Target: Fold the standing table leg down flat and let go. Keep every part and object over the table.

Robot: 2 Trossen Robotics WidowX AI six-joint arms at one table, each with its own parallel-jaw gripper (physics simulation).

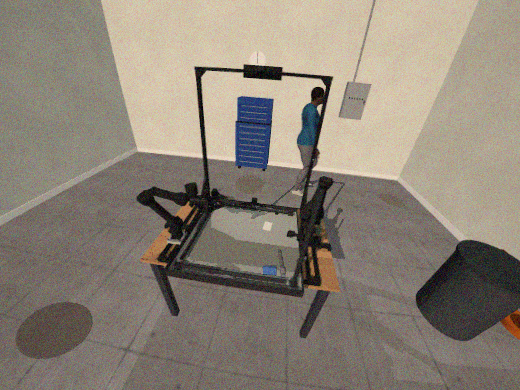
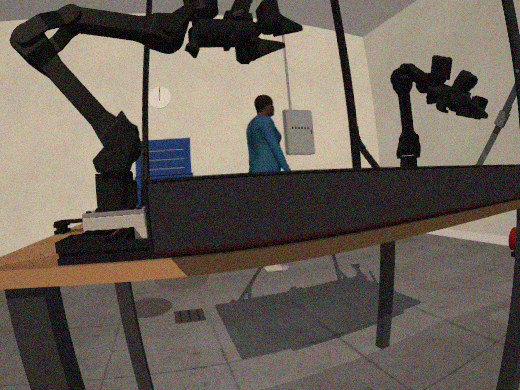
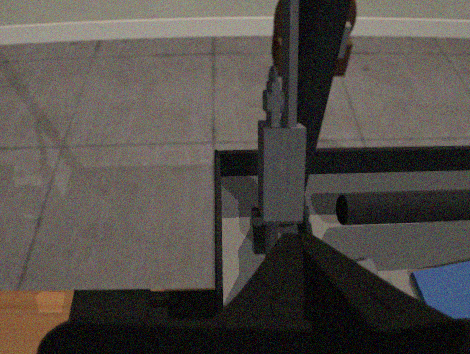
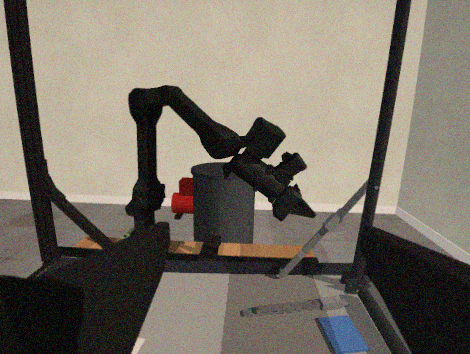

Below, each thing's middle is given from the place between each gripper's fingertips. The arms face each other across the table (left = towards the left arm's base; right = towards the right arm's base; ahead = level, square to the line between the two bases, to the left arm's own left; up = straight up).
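Counting from my left hand, I find the collar (image 3: 281,150) 1 cm to the right, 4 cm ahead and 1 cm below, and the folding brace (image 4: 316,238) 1 cm to the right, 2 cm ahead and 3 cm below. The grey latch-like bar (image 4: 330,302) is 8 cm to the right of that same hand, 7 cm behind it and 15 cm below it. Going by its middle, the collar is nearer to my left hand than to my right hand.
As for the grey latch-like bar, my right hand is 310 mm to the right of it, 200 mm short of it and 330 mm above it. The collar is 380 mm to the left of my right hand, 310 mm ahead of it and 180 mm below it, whereas the folding brace is 380 mm to the left of that hand, 300 mm ahead and 200 mm below. Going by its middle, the folding brace is nearer to my left hand than to my right hand.
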